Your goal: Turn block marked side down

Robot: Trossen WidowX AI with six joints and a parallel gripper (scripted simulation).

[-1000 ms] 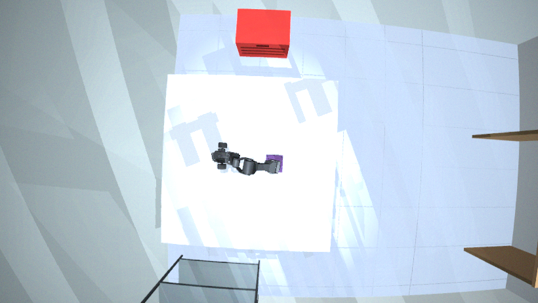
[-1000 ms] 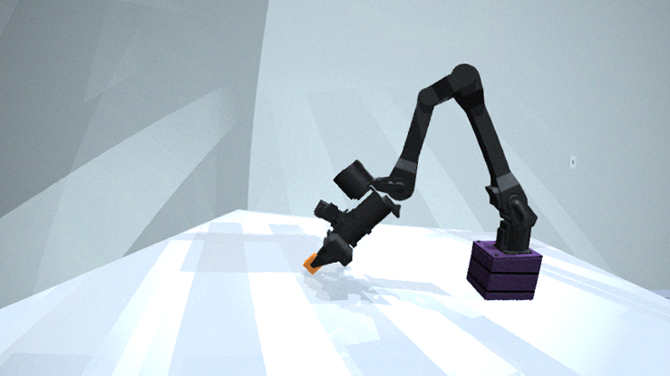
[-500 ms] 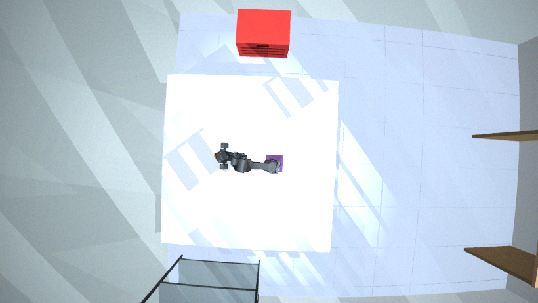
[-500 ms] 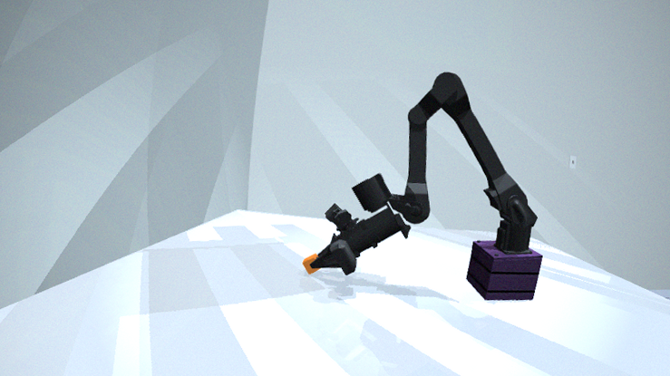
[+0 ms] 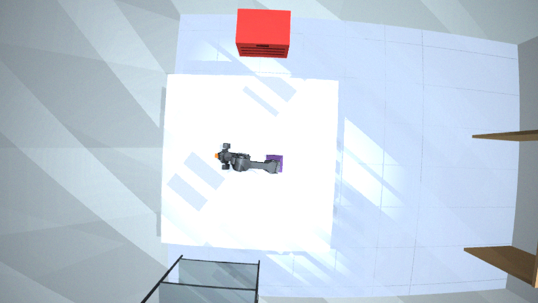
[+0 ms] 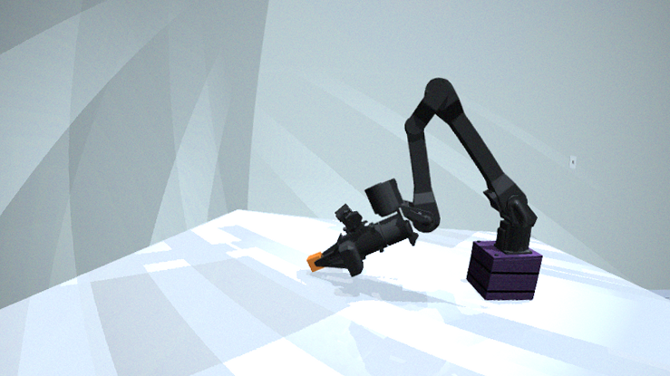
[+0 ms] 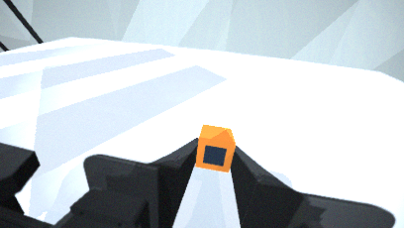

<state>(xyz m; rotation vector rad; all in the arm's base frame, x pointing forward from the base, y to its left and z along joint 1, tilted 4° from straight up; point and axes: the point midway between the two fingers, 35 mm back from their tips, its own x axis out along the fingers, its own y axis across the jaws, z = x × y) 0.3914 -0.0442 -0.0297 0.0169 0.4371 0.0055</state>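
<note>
My gripper tip is now 10 mm past the orange block.
</note>
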